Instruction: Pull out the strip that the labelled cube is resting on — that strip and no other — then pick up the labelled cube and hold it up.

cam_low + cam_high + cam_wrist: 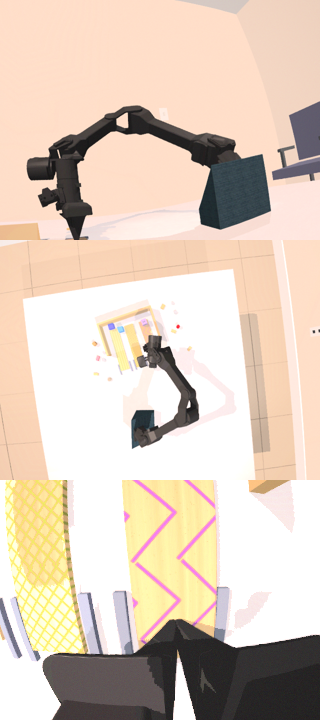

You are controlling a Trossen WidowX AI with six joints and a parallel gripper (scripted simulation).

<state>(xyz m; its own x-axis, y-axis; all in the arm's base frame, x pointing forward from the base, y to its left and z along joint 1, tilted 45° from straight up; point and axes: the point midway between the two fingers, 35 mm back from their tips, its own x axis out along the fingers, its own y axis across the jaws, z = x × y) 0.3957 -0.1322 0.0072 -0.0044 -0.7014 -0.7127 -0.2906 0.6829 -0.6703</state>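
Right now my gripper tip is 90 mm short of the zigzag-patterned strip and 30 mm to the right of it. From my gripper tip the other things lie so: labelled cube 200 mm ahead, 60 mm to the left, 10 mm above.
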